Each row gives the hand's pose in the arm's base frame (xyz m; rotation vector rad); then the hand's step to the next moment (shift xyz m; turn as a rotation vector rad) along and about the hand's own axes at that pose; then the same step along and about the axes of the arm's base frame.
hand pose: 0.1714 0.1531 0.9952 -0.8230 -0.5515 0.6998
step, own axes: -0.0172 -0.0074 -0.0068 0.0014 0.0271 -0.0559
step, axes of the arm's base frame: -0.0040 -0.0195 -0.0008 0.0297 -0.0118 -0.0533
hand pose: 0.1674 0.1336 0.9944 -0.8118 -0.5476 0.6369
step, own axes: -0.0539 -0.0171 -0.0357 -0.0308 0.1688 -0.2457
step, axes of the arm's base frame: -0.0081 -0.0640 -0.0177 0.0902 -0.0517 -0.2811
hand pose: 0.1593 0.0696 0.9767 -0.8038 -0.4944 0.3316
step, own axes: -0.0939 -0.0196 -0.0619 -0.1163 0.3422 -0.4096
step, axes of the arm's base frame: -0.0434 -0.0933 -0.0494 0.0903 -0.0766 -0.5333
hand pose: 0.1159 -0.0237 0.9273 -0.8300 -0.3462 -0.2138
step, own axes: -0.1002 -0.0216 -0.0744 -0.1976 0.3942 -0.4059
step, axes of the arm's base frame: -0.0833 -0.0650 -0.0699 0.0309 -0.0354 -0.5975
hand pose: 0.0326 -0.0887 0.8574 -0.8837 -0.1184 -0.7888
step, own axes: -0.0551 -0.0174 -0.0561 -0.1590 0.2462 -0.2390
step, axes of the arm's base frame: -0.0632 -0.0162 -0.0472 -0.0031 0.0087 -0.3781
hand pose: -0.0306 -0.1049 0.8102 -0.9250 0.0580 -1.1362
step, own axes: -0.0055 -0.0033 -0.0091 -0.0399 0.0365 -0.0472
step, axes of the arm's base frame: -0.0093 -0.0014 -0.0059 -0.0136 0.0072 -0.0701
